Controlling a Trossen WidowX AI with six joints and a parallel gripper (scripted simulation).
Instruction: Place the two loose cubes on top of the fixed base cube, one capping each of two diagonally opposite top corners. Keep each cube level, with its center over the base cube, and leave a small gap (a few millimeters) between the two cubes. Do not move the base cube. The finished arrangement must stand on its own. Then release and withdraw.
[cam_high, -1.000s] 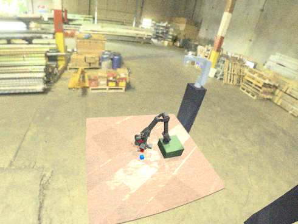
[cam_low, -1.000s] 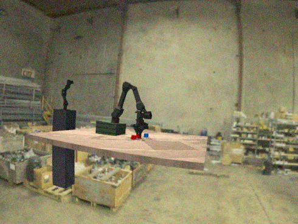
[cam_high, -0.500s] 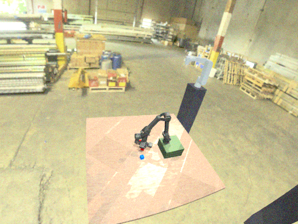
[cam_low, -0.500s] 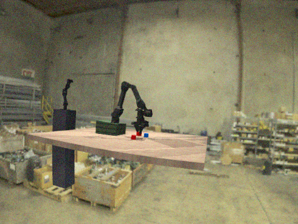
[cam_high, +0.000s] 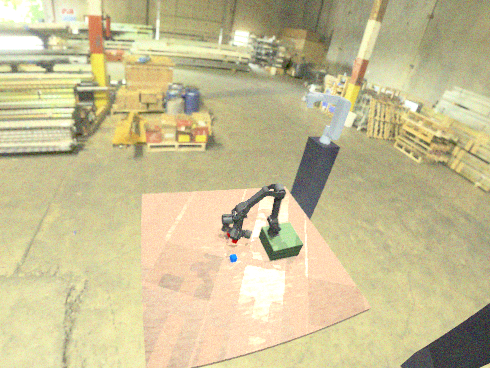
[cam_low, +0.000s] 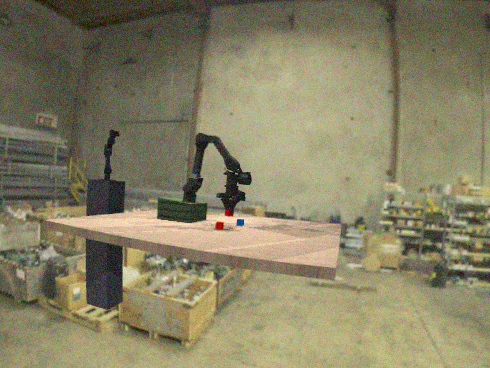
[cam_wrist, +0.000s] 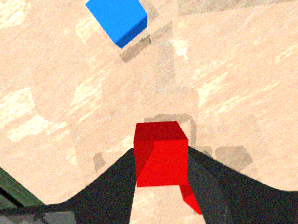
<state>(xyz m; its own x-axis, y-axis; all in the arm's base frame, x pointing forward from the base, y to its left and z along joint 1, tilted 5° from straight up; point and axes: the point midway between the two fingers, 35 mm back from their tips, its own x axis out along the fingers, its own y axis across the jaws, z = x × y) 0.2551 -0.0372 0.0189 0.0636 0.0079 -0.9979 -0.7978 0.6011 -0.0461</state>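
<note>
The blue base cube lies 4 cm ahead of my gripper tip, 10 cm to the left of it and 6 cm below it.
</note>
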